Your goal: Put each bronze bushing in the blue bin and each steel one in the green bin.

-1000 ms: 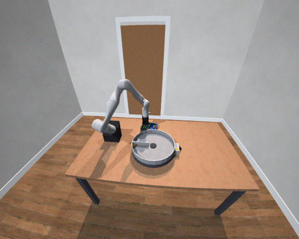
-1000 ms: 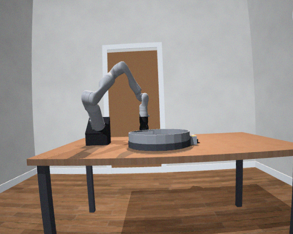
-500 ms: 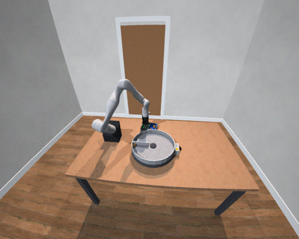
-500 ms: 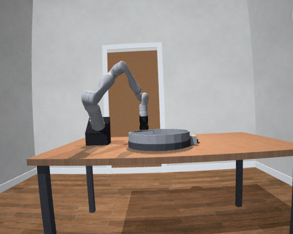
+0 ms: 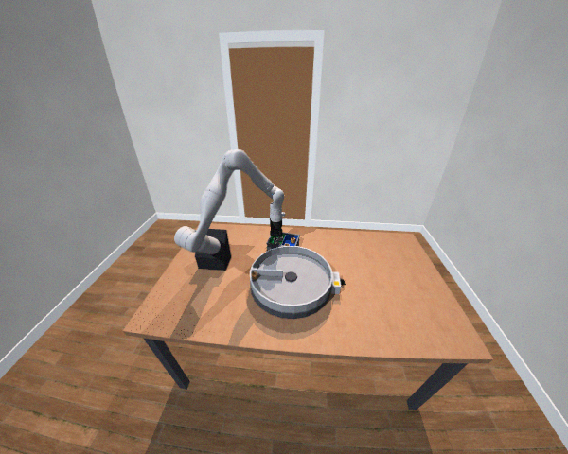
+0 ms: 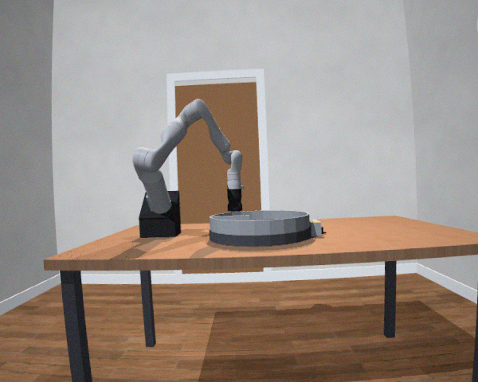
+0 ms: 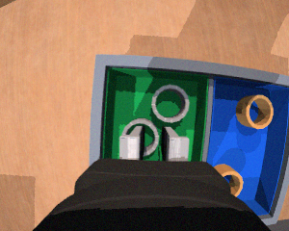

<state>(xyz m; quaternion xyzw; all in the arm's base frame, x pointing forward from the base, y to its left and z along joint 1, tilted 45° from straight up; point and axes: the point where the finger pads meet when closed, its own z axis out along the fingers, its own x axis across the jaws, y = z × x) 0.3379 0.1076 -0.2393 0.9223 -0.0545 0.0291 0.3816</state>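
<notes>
The blue bin lies 4 cm ahead of my hand, 1 cm to the right of it and 2 cm below it. From my hand the other things lie so: grey turntable: 11 cm ahead, 35 cm to the right, 1 cm above.
</notes>
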